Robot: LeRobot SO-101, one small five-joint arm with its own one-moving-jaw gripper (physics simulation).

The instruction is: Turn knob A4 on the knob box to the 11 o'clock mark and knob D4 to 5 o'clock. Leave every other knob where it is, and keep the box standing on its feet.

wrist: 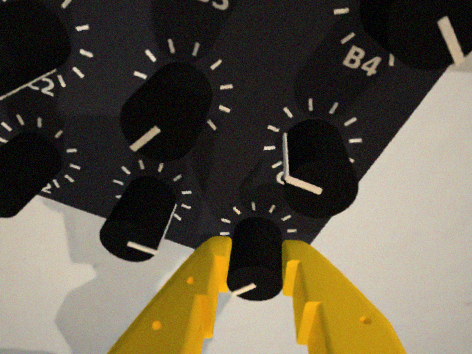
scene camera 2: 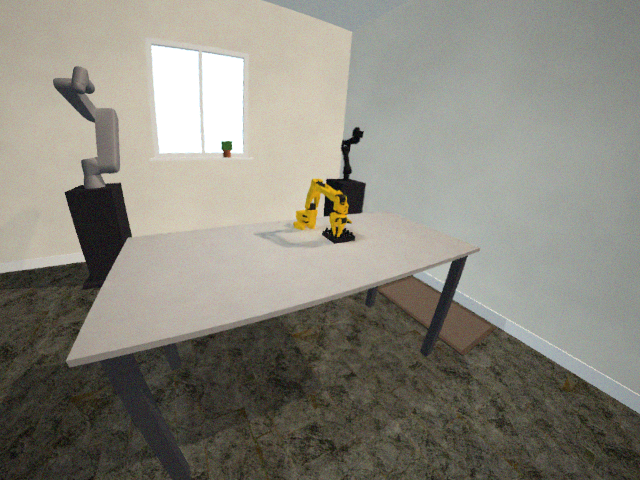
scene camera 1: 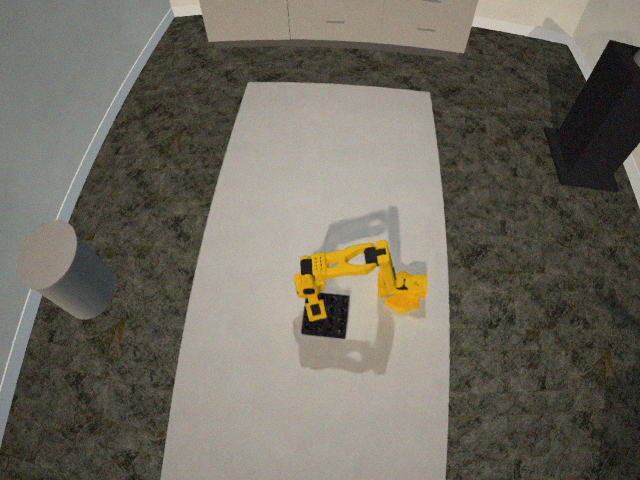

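Seen in the pictures: hand, its tool point: [wrist: 230, 257] [scene camera 2: 335, 235]; arm's base, origin of its link: [scene camera 2: 306, 227] [scene camera 1: 394, 292].
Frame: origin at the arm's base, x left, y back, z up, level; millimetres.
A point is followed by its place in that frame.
Observation:
The black knob box [scene camera 1: 337, 334] {x 127, y -138, z 22 mm} [scene camera 2: 339, 240] {x 46, y -224, z 13 mm} [wrist: 270, 60] {x 73, y -197, z 23 mm} lies level on the table; its feet are too small to see. In the wrist view it is turned, with its corner near the jaws. My gripper [scene camera 1: 315, 311] [scene camera 2: 337, 232] {x 33, y -204, z 32 mm} [wrist: 257, 242] {x 33, y -204, z 32 mm} is shut on knob D4 [wrist: 255, 260] {x 40, y -208, z 37 mm}, the small knob at that corner, its jaws on both sides. D4's white pointer line runs left and slightly down in the picture. Knob C4 [wrist: 312, 145] {x 66, y -207, z 33 mm} stands just above and right of D4, close to the right jaw. Knob A4 does not show in the wrist view and cannot be made out in the scene views.
Knob D3 [wrist: 137, 215] {x 41, y -183, z 36 mm} stands left of the jaws and knob C3 [wrist: 172, 105] {x 67, y -185, z 38 mm} above it. Knob B4 [wrist: 420, 35] is at the top right. The box stands on the pale table [scene camera 1: 330, 155] {x -436, y -197, z 0 mm} [scene camera 2: 232, 279] {x -423, y -346, z 0 mm}. A grey cylinder [scene camera 1: 67, 268] is left of the table.

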